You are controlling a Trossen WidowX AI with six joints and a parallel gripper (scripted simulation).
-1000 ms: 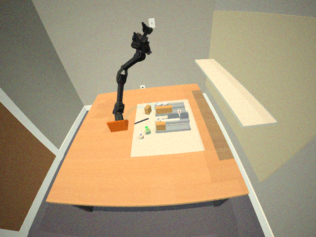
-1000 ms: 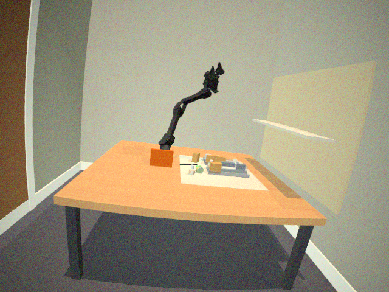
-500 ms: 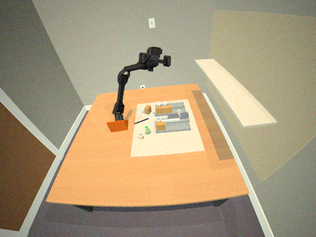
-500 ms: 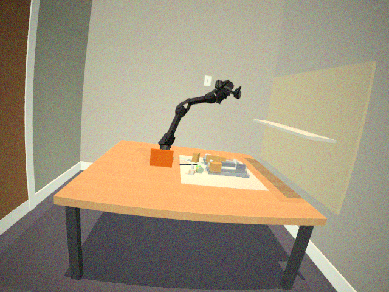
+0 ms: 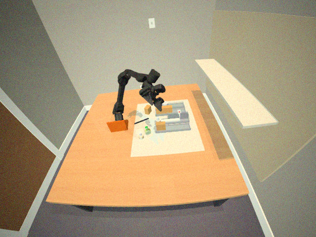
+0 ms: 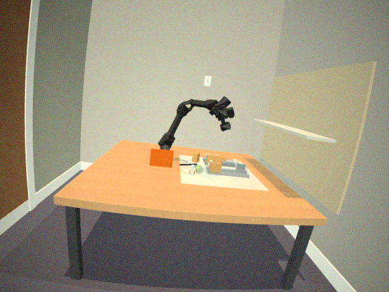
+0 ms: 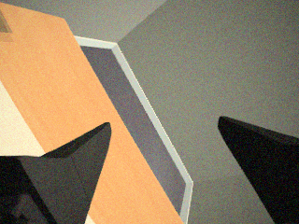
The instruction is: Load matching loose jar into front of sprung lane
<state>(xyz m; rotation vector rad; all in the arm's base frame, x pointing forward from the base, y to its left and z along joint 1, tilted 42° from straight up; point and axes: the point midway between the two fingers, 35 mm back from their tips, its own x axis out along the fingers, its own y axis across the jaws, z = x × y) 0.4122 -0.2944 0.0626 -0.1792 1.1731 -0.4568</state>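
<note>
The thin black stick is 360 mm below my gripper tip, 280 mm to the left of it and 200 mm behind it. The rest, counted from my gripper tip: tan block 400 mm to the left, 330 mm below, 160 mm behind; wall shelf 460 mm ahead, 310 mm to the left; grey lane rack 350 mm below, 290 mm to the left, 100 mm ahead.
</note>
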